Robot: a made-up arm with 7 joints.
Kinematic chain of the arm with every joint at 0, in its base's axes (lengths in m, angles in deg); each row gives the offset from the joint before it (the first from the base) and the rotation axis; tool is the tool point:
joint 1: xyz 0 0.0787 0 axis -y
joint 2: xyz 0 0.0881 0 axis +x
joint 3: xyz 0 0 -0.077 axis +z
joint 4: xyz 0 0 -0.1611 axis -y
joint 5: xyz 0 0 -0.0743 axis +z
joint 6: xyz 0 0 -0.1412 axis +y
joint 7: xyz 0 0 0 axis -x
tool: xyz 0 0 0
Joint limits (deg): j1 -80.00..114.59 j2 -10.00..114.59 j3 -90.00..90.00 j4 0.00..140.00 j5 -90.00..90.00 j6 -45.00..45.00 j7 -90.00..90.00
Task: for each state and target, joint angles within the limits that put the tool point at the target. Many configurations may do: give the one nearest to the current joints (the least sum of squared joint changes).
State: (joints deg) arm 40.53 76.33 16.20 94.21 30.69 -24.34 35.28
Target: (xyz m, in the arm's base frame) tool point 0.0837 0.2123 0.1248
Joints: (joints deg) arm 23.10 112.40 24.89 139.89 30.69 -24.34 35.28
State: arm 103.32 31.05 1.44 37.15 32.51 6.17 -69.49
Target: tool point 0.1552 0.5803 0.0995
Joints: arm 114.39 65.99 3.41 7.08 32.51 6.17 -69.49
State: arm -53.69 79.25 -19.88 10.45 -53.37 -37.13 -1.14
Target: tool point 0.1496 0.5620 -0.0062
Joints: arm -29.03 108.03 -23.59 42.66 -53.37 -37.13 -1.14
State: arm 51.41 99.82 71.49 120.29 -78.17 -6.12 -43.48
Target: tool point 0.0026 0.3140 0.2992
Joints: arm 12.78 114.59 71.35 85.49 -78.17 -6.12 -43.48
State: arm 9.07 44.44 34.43 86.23 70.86 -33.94 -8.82
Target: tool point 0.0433 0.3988 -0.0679
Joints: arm -9.04 23.63 74.17 114.66 70.86 -33.94 -8.82
